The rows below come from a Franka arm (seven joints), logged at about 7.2 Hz.
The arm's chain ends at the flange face. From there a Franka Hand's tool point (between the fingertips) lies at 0.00 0.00 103.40 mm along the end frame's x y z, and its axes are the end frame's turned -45 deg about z.
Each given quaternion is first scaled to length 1.
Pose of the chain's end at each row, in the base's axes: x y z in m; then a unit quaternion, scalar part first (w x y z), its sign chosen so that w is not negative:
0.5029 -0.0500 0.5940 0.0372 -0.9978 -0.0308 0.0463
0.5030 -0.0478 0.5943 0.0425 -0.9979 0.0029 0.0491
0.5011 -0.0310 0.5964 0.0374 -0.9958 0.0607 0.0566
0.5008 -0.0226 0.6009 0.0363 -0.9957 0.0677 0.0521
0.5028 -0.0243 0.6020 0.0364 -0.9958 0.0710 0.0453
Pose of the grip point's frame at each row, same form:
0.4931 -0.0426 0.4913 0.0521 -0.9100 -0.4103 0.0285
0.4929 -0.0390 0.4918 0.0581 -0.9230 -0.3792 0.0291
0.4899 -0.0226 0.4940 0.0562 -0.9433 -0.3250 0.0380
0.4906 -0.0144 0.4983 0.0535 -0.9458 -0.3185 0.0342
0.4940 -0.0161 0.4993 0.0510 -0.9472 -0.3155 0.0279

